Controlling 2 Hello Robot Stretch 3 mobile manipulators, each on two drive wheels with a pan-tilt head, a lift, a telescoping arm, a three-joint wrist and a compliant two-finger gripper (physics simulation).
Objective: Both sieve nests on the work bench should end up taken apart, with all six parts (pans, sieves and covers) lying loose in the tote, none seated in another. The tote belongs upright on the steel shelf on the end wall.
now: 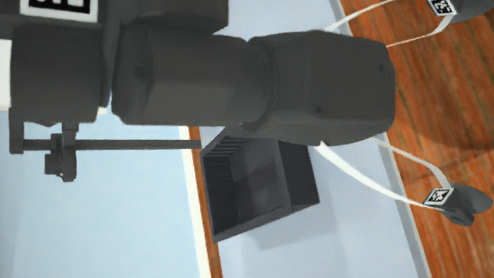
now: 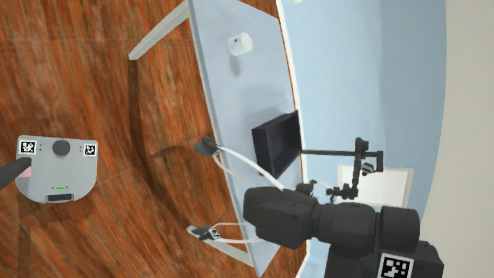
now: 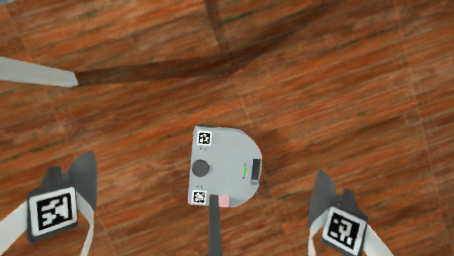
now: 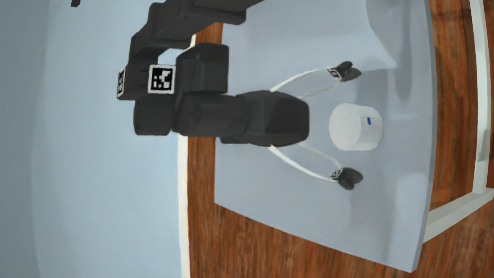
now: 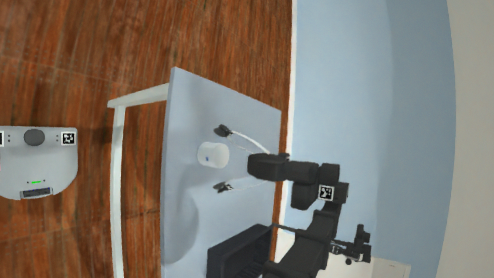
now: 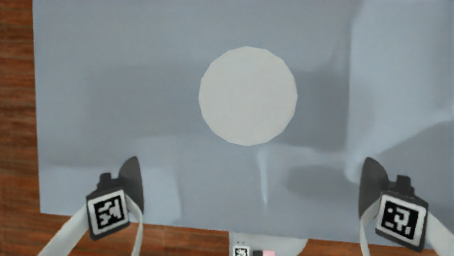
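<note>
A white cylindrical stack (image 2: 240, 44) (image 4: 355, 127) (image 5: 213, 155) (image 6: 248, 96) with a small blue mark on its side stands on the work bench (image 2: 230, 100) (image 5: 180, 100). r2's gripper (image 4: 351, 125) (image 5: 220, 159) (image 6: 251, 185) is open above the bench, its fingers wide apart beside the stack. The dark tote (image 1: 250, 175) (image 2: 275, 142) stands upright on the bench; no part shows in its visible interior. r1's gripper (image 1: 455, 105) (image 2: 200, 189) (image 3: 205, 187) is open and empty, beyond the bench edge, over the floor. I cannot make out a second nest or the steel shelf.
A grey robot base (image 2: 60, 170) (image 3: 225, 150) (image 5: 37, 165) stands on the wooden floor beyond the bench. A pale bench leg (image 2: 160, 30) reaches the floor. A blue wall (image 2: 345, 90) runs along the other side. A thin dark bar (image 1: 140, 145) (image 2: 327, 151) shows near the tote.
</note>
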